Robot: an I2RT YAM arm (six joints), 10 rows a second.
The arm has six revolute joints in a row. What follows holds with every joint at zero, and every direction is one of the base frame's.
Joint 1 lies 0.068 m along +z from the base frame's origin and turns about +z.
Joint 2 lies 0.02 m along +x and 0.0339 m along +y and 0.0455 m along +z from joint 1 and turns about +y.
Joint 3 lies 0.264 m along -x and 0.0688 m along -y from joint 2 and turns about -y.
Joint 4 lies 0.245 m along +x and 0.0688 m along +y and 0.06 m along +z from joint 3 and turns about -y.
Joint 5 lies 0.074 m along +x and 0.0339 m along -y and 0.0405 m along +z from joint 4 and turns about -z.
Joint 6 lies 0.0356 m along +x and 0.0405 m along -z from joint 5 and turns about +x.
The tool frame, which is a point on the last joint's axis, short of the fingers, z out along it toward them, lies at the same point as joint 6; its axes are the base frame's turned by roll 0, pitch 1.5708 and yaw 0 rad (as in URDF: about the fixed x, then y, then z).
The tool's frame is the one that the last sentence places.
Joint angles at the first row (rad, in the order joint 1, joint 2, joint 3, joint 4, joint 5, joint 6):
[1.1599 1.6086 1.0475 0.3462 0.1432 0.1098]
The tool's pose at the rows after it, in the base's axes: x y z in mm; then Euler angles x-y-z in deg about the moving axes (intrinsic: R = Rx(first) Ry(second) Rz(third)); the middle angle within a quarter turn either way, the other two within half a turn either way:
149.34, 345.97, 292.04, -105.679, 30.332, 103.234
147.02, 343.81, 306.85, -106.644, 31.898, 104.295
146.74, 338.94, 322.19, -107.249, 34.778, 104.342
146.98, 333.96, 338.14, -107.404, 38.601, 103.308
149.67, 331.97, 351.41, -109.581, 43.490, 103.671
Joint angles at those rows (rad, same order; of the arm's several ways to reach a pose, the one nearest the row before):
[1.1773 1.5919 1.1130 0.2408 0.1483 0.1260]
[1.1841 1.5701 1.1559 0.1643 0.1837 0.1394]
[1.1847 1.5458 1.1943 0.0984 0.2352 0.1352]
[1.1852 1.5257 1.2353 0.0430 0.3022 0.1142]
[1.1844 1.5272 1.2960 -0.0348 0.3897 0.1016]

